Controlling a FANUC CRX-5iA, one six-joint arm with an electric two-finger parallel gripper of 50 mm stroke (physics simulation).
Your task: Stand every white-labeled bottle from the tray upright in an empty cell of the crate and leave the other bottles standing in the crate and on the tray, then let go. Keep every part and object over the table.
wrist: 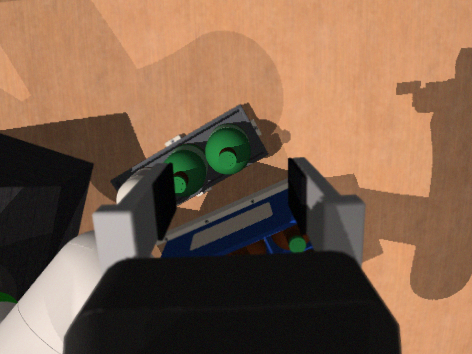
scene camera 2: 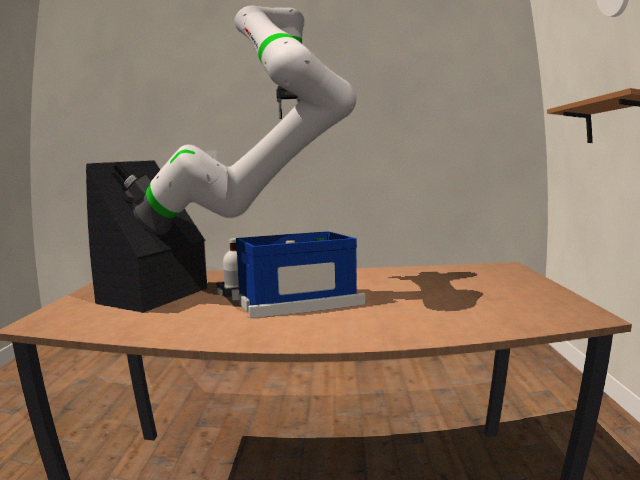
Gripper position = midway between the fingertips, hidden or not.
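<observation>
The gripper [wrist: 231,184] is in the scene together with a green bottle [wrist: 190,166] and a green bottle [wrist: 228,151]. There is a light rail [scene camera 2: 276,309] as well, and a light rail [wrist: 282,185].
</observation>
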